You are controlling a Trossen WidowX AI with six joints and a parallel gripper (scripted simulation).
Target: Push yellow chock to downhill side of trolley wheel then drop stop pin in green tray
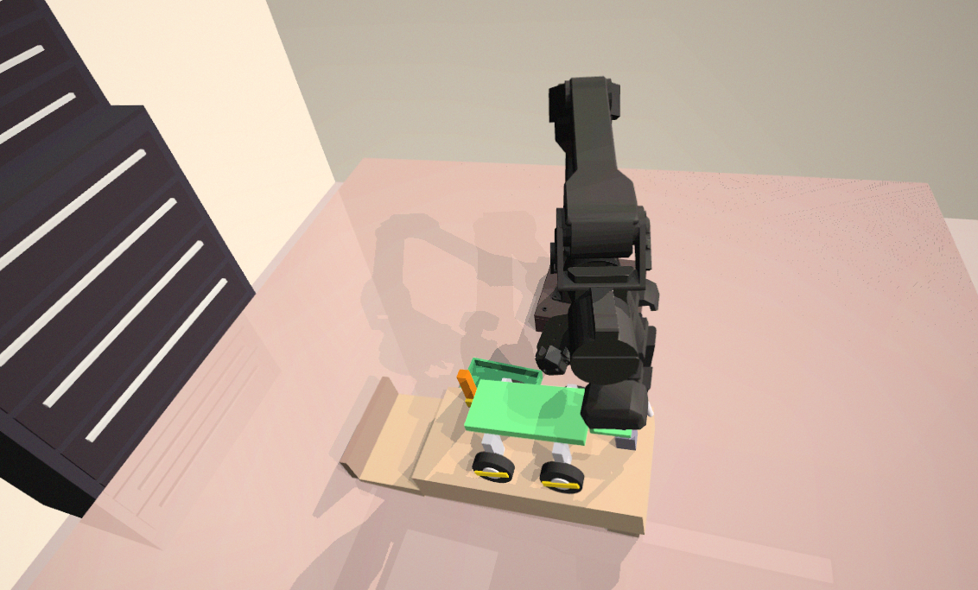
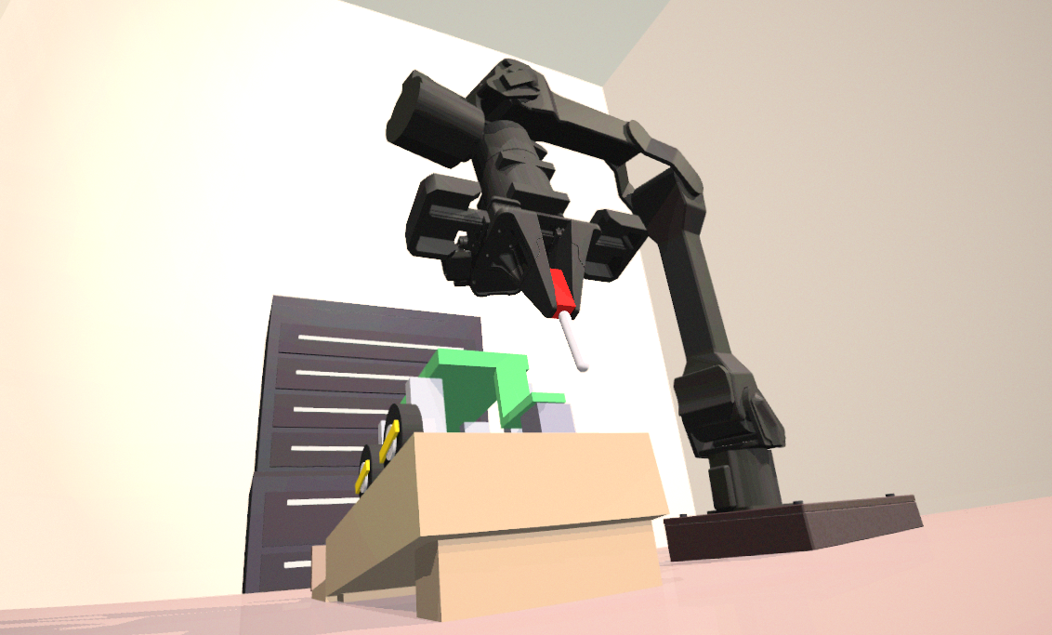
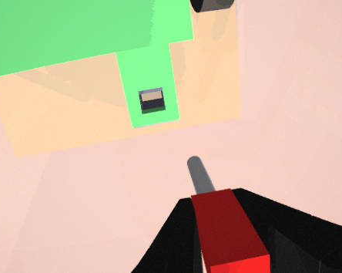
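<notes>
Now: gripper tip 22 cm to the left of the green tray, 18 cm above it and 7 cm past it. From my gripper tip the other things lie so: red-headed stop pin (right at my gripper tip); then tan ramp (13 cm to the right, 13 cm below, 4 cm ahead); then green trolley (12 cm to the right, 6 cm below, 4 cm ahead).
</notes>
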